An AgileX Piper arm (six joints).
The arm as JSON. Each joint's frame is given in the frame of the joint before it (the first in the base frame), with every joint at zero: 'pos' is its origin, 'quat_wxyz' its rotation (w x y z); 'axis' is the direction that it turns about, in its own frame. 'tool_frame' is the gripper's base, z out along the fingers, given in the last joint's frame.
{
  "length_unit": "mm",
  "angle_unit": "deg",
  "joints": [
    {
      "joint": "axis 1",
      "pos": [
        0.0,
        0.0,
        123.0
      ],
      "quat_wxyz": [
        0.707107,
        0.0,
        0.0,
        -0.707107
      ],
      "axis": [
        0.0,
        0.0,
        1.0
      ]
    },
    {
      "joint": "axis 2",
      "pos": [
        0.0,
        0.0,
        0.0
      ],
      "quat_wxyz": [
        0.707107,
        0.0,
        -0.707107,
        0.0
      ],
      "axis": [
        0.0,
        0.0,
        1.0
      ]
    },
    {
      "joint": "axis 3",
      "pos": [
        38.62,
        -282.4,
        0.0
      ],
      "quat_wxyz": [
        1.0,
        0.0,
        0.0,
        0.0
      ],
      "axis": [
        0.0,
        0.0,
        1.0
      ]
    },
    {
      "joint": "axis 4",
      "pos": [
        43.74,
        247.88,
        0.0
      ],
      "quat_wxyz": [
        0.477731,
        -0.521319,
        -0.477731,
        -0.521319
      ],
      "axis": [
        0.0,
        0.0,
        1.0
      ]
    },
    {
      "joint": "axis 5",
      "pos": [
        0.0,
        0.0,
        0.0
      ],
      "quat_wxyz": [
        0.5,
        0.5,
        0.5,
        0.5
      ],
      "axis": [
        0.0,
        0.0,
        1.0
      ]
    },
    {
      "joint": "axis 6",
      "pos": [
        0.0,
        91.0,
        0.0
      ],
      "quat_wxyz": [
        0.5,
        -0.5,
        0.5,
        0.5
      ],
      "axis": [
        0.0,
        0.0,
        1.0
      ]
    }
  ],
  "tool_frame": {
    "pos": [
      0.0,
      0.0,
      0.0
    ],
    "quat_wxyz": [
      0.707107,
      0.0,
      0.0,
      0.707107
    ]
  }
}
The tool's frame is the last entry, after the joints.
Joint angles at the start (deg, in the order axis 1, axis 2, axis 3, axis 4, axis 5, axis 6):
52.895 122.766 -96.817 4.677 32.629 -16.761
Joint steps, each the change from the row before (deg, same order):
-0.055 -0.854 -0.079 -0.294 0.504 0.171
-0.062 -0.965 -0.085 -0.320 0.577 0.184
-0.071 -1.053 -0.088 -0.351 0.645 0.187
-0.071 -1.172 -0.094 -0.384 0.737 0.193
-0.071 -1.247 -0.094 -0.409 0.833 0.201
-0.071 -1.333 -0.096 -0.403 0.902 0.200
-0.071 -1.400 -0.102 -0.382 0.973 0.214
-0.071 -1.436 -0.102 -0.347 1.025 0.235
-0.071 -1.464 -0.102 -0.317 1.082 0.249
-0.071 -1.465 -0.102 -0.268 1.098 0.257
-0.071 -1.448 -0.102 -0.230 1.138 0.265
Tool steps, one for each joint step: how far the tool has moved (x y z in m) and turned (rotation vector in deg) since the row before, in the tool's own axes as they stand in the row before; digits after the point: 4 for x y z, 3 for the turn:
-0.0028 -0.0010 -0.0067 0.248 -0.375 -0.072
-0.0030 -0.0011 -0.0076 0.278 -0.413 -0.076
-0.0032 -0.0013 -0.0083 0.308 -0.429 -0.091
-0.0034 -0.0013 -0.0092 0.338 -0.455 -0.111
-0.0033 -0.0014 -0.0098 0.354 -0.429 -0.119
-0.0034 -0.0014 -0.0105 0.364 -0.447 -0.110
-0.0034 -0.0014 -0.0111 0.362 -0.450 -0.072
-0.0032 -0.0014 -0.0115 0.348 -0.438 -0.016
-0.0030 -0.0014 -0.0117 0.332 -0.413 0.030
-0.0028 -0.0013 -0.0118 0.306 -0.405 0.083
-0.0025 -0.0012 -0.0117 0.276 -0.355 0.127

